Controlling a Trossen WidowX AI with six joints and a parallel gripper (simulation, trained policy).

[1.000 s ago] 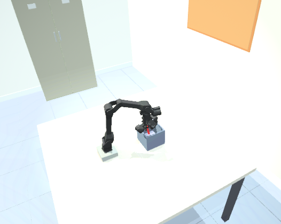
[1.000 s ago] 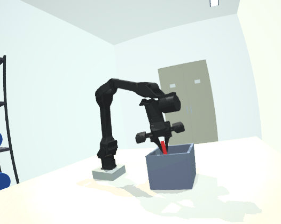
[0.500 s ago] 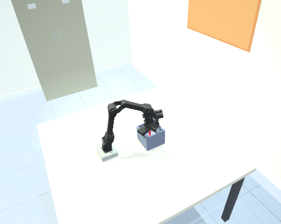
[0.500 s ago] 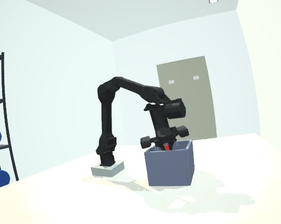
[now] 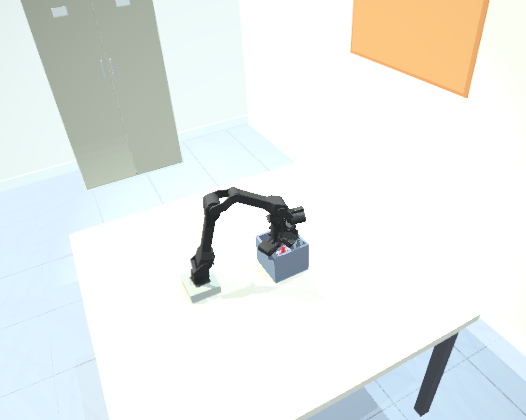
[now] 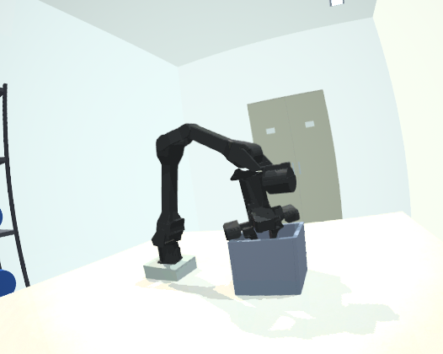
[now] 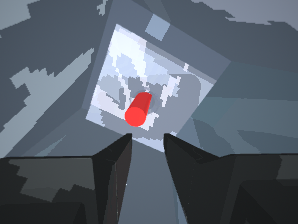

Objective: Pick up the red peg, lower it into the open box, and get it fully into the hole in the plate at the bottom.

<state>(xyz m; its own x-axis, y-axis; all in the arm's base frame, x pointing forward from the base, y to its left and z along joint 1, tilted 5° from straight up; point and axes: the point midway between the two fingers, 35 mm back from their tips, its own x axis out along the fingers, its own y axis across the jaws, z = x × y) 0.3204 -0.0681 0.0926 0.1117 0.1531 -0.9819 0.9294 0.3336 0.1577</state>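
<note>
My gripper tip is 1 cm short of the red peg, 2 cm to the left of it and 1 cm above it. Round my gripper tip: plate (1 cm ahead, 2 cm to the right, 3 cm below).
</note>
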